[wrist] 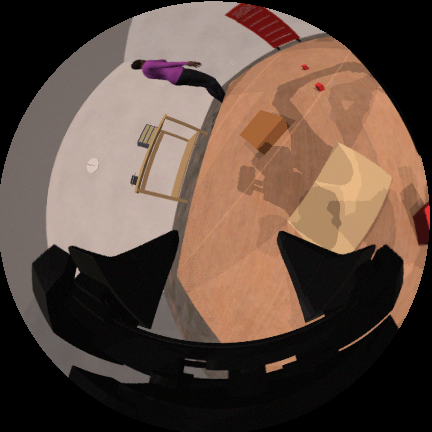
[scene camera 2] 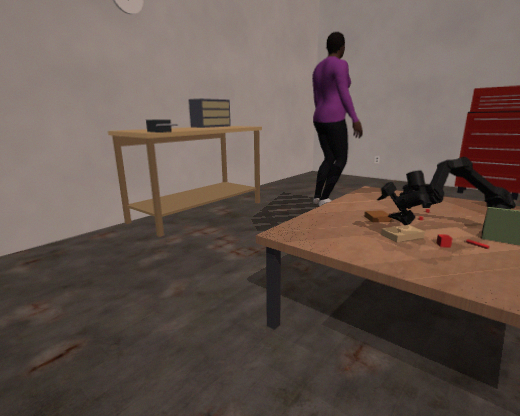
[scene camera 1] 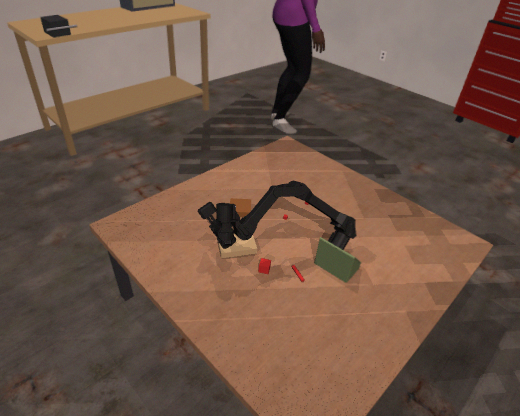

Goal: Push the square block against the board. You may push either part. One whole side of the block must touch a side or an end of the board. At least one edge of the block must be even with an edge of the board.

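Seen in the pictures: gripper, fingertip midpoint: (wrist: 229, 236) (scene camera 2: 382, 207) (scene camera 1: 212, 221); arm's base, origin of the base link: (scene camera 2: 498, 219) (scene camera 1: 335, 246).
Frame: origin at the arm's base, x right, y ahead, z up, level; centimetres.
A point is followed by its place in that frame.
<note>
The brown-orange square block (scene camera 1: 241, 206) {y 48.6, x -1.2, z -5.2 cm} (scene camera 2: 377, 216) {y 48.7, x -6.1, z -5.2 cm} (wrist: 262, 130) {y 48.4, x -3.3, z -5.2 cm} lies flat on the table, apart from the pale cream board (scene camera 1: 240, 251) {y 30.3, x -23.2, z -5.6 cm} (scene camera 2: 400, 237) {y 34.1, x -28.2, z -6.0 cm} (wrist: 372, 190) {y 29.8, x -19.3, z -5.2 cm}. A stretch of table separates them, and their edges look turned relative to each other in the wrist view. My gripper (scene camera 1: 212, 229) {y 42.9, x -26.4, z 5.6 cm} (scene camera 2: 385, 207) {y 42.9, x -26.4, z 5.6 cm} (wrist: 229, 236) {y 42.9, x -26.4, z 5.6 cm} is open and empty. It is tilted, with one finger high and the other low, near the board's far left end in scene camera 1. I cannot tell whether the low finger touches the board. The arm hides part of both pieces in scene camera 1.
A red cube (scene camera 1: 264, 266) {y 17.3, x -24.0, z -4.5 cm} (scene camera 2: 444, 240) {y 18.1, x -24.6, z -5.2 cm} (wrist: 424, 225) and a red rod (scene camera 1: 298, 273) {y 6.2, x -16.1, z -6.9 cm} (scene camera 2: 477, 244) {y 6.6, x -16.5, z -7.4 cm} lie beside the board. Two small red cubes (scene camera 1: 285, 217) {y 29.8, x 8.1, z -7.0 cm} (wrist: 320, 87) {y 30.2, x 8.0, z -7.3 cm} lie beyond it. A green slab (scene camera 1: 336, 260) {y -4.1, x -6.5, z 0.1 cm} (scene camera 2: 502, 226) {y -1.1, x -6.4, z -1.2 cm} stands by the arm's base.
</note>
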